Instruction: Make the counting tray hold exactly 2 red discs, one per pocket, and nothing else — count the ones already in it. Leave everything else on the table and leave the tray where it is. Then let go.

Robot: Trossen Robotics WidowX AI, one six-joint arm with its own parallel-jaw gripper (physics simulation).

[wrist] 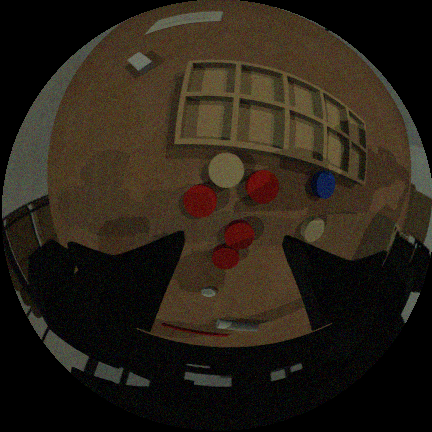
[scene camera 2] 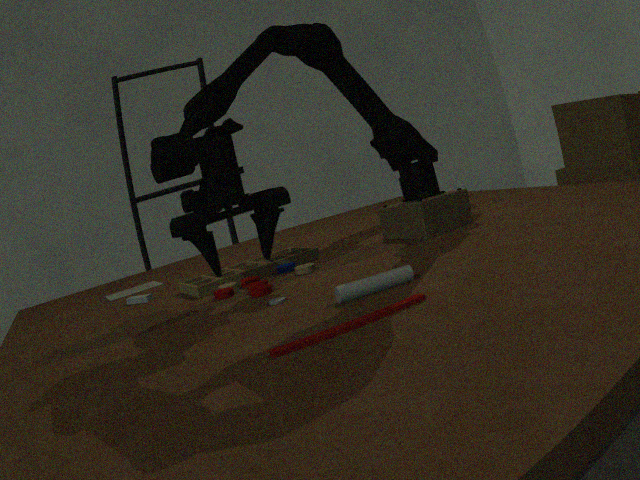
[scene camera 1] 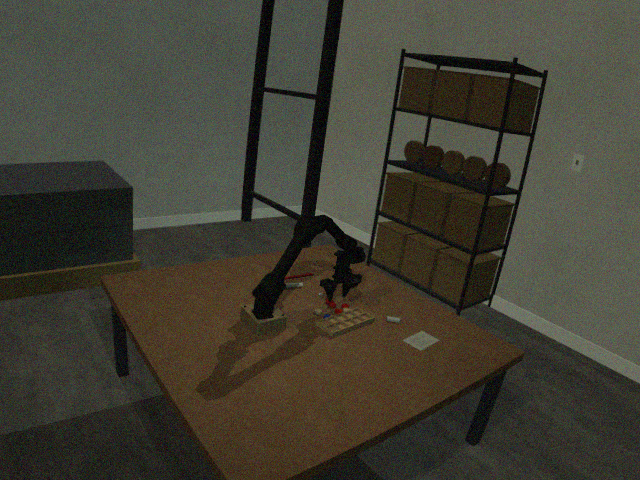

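The wooden counting tray [scene camera 1: 352, 329] [scene camera 2: 199, 289] [wrist: 205, 143] lies flat, with two rows of pockets that look empty in the wrist view. Several red discs lie on the table beside its long side. One red disc [wrist: 200, 201] [scene camera 2: 223, 293] is near a cream disc, another red disc [wrist: 262, 187] [scene camera 2: 250, 281] is nearer the tray. A third red disc [wrist: 239, 235] touches or overlaps a further red disc [wrist: 225, 257]. My gripper [scene camera 1: 338, 297] [scene camera 2: 242, 266] [wrist: 234, 238] is open and empty, pointing down low above the discs, with this pair between its fingers in the wrist view.
A cream disc [wrist: 226, 170], a blue disc [wrist: 324, 185] and another cream disc [wrist: 314, 230] lie near the tray. A small white piece [wrist: 208, 292], a white cylinder [scene camera 2: 374, 284], a red rod [scene camera 2: 347, 326], a white block [wrist: 140, 61] and a pale sheet [scene camera 1: 421, 340] lie farther out.
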